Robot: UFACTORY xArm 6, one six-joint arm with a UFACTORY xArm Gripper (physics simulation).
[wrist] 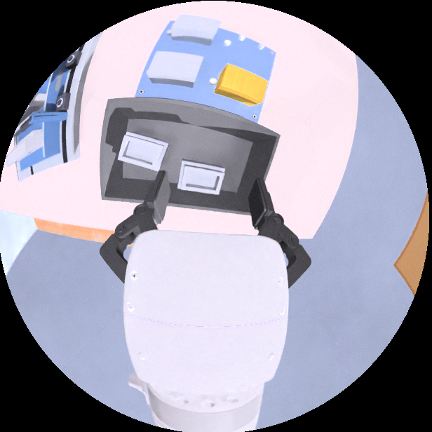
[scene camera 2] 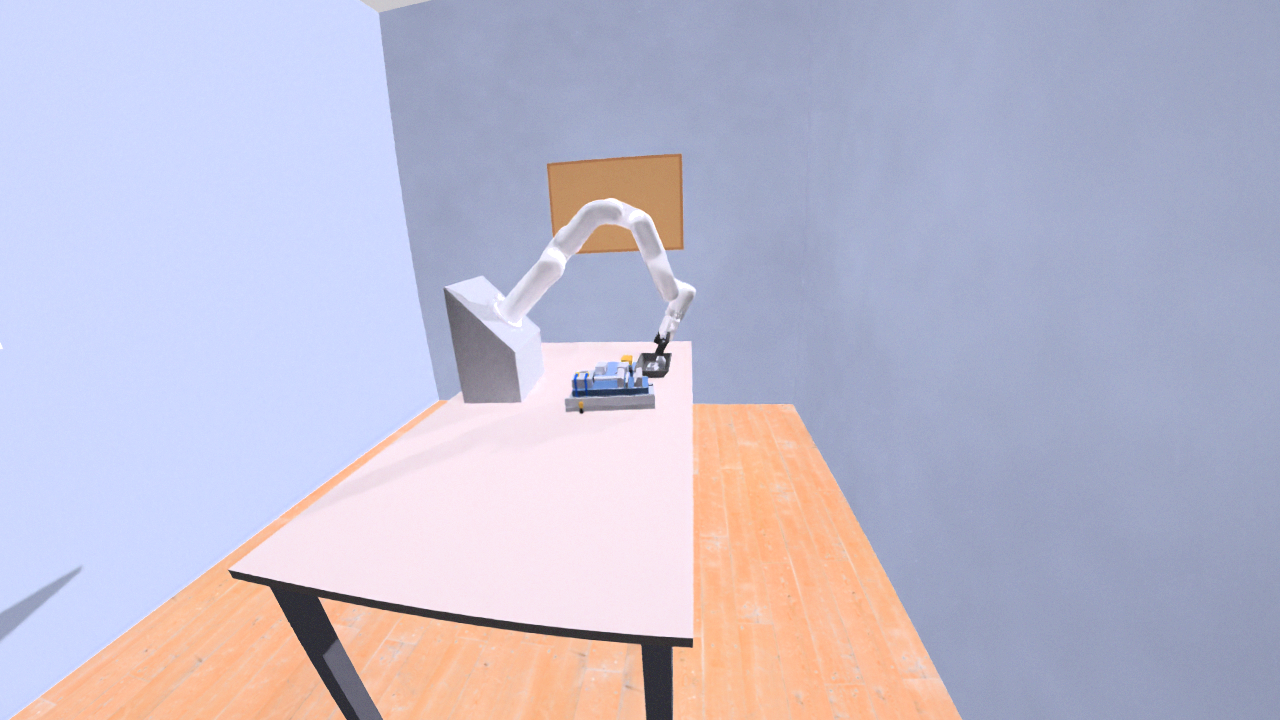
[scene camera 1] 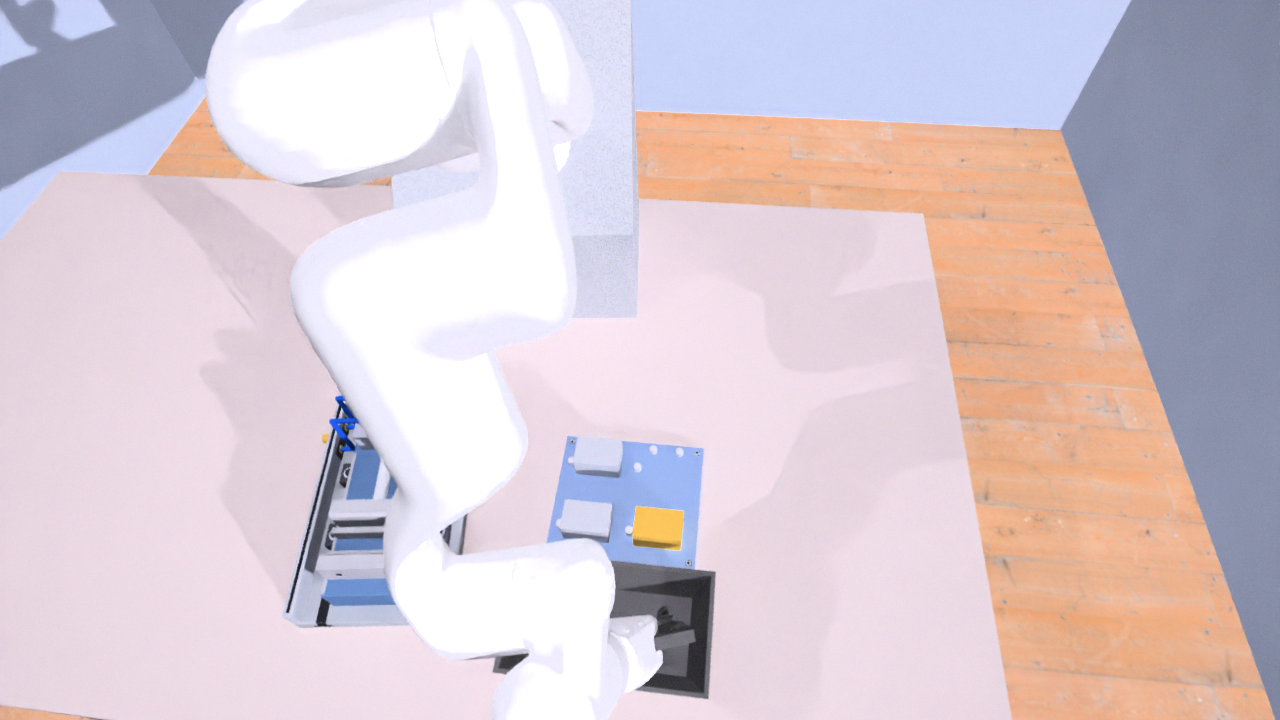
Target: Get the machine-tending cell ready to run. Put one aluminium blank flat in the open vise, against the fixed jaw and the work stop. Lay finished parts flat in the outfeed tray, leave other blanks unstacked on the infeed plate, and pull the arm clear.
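Frame: origin at the arm's base, x back, y right, z up, level; metres.
Where they show: gripper, fingertip midpoint: (scene camera 2: 657, 348); arm's base at its link origin: (scene camera 2: 506, 316).
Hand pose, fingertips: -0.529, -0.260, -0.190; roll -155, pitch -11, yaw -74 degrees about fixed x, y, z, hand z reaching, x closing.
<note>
Things, the pixels of their top centre, and the offset from my fingertips, as dx, dy, dz. "pt": a spot on its surface instead. Level surfaces: height alone.
- dark outfeed tray at a spot on its surface: (scene camera 1: 712, 626) pt +0.032, -0.093, -0.048
- blue infeed plate at its top centre: (scene camera 1: 627, 499) (scene camera 2: 615, 368) +0.176, +0.044, -0.082
- yellow block at its top centre: (scene camera 1: 658, 523) +0.139, -0.006, -0.046
- vise at its top centre: (scene camera 1: 372, 478) (scene camera 2: 610, 373) +0.097, +0.340, +0.009
- blue pipework at a spot on its surface: (scene camera 1: 342, 422) pt +0.157, +0.408, +0.018
- table at its surface level: dz -0.090
My gripper (wrist: 210, 183) (scene camera 2: 660, 352) is open and empty above the dark outfeed tray (wrist: 103, 160) (scene camera 1: 712, 626). Two pocketed finished parts lie in the tray in the wrist view: one (wrist: 143, 150) at the left, slightly turned and near the wall, and one (wrist: 201, 177) nearer the fingers. The blue infeed plate (scene camera 1: 599, 486) (wrist: 200, 95) holds two grey blanks (scene camera 1: 597, 455) (scene camera 1: 586, 519) and a yellow block (scene camera 1: 657, 528) (wrist: 242, 84), set apart from each other. The vise (scene camera 1: 358, 510) (scene camera 2: 610, 402) is partly behind the arm; I cannot tell whether a blank is in it.
The vise unit stands left of the infeed plate, with blue pipework (scene camera 1: 342, 422) at its back. The outfeed tray adjoins the plate's front edge. The grey arm pedestal (scene camera 1: 604, 268) (scene camera 2: 487, 353) stands behind on the table (scene camera 1: 805, 537) (scene camera 2: 537, 519).
</note>
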